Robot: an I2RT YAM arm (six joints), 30 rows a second.
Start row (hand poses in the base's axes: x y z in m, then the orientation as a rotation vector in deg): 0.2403, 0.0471, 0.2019, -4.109, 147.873, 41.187
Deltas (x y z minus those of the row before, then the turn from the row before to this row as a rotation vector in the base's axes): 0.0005, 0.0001, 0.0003, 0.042, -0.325, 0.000; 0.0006, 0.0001, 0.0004, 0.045, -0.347, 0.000; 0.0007, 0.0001, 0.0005, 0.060, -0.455, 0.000; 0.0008, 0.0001, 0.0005, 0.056, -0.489, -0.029; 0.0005, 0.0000, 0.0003, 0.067, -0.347, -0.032; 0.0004, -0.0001, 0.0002, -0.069, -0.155, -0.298; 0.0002, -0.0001, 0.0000, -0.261, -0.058, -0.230; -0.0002, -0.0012, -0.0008, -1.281, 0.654, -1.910; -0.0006, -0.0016, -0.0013, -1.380, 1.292, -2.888; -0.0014, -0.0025, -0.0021, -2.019, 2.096, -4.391; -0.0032, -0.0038, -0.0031, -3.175, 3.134, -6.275
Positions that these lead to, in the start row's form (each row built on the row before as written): 0.2408, 0.0472, 0.2022, -4.207, 147.548, 41.172; 0.2414, 0.0473, 0.2026, -4.311, 147.201, 41.156; 0.2421, 0.0474, 0.2031, -4.446, 146.746, 41.135; 0.2429, 0.0475, 0.2036, -4.556, 146.256, 41.091; 0.2434, 0.0475, 0.2039, -4.610, 145.897, 41.090; 0.2438, 0.0474, 0.2041, -4.305, 145.736, 40.855; 0.2440, 0.0473, 0.2041, -4.119, 145.747, 40.424; 0.2438, 0.0461, 0.2033, -1.892, 146.560, 38.191; 0.2432, 0.0445, 0.2020, 1.773, 147.793, 35.546; 0.2418, 0.0420, 0.1999, 7.449, 149.558, 31.564; 0.2386, 0.0382, 0.1968, 15.579, 151.821, 25.330
